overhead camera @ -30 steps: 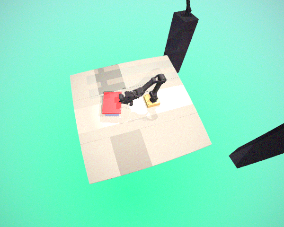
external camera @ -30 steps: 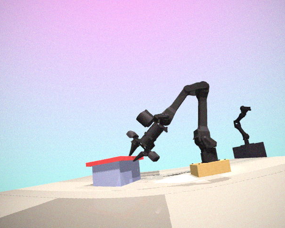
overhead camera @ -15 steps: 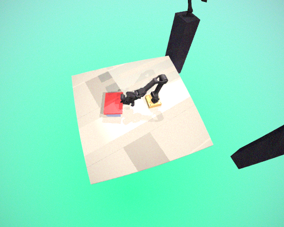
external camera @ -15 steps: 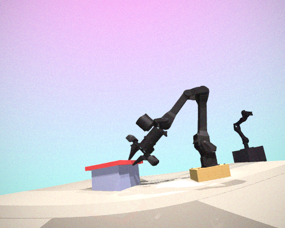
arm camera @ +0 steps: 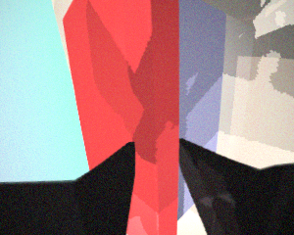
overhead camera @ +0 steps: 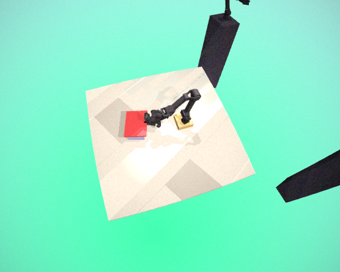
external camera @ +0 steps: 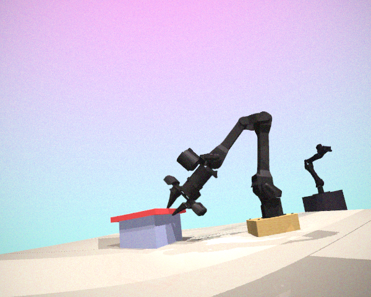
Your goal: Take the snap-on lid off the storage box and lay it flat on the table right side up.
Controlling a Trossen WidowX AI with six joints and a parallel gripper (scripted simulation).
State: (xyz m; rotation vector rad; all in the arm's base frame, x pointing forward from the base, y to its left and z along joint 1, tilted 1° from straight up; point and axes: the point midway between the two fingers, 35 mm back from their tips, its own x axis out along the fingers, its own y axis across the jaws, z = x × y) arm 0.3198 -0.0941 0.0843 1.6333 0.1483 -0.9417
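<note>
Right now the red lid is 70 mm ahead of my gripper tip and 40 mm to the right of it. The rest, counted from my gripper tip: storage box: 70 mm ahead, 40 mm to the right, 60 mm below.
</note>
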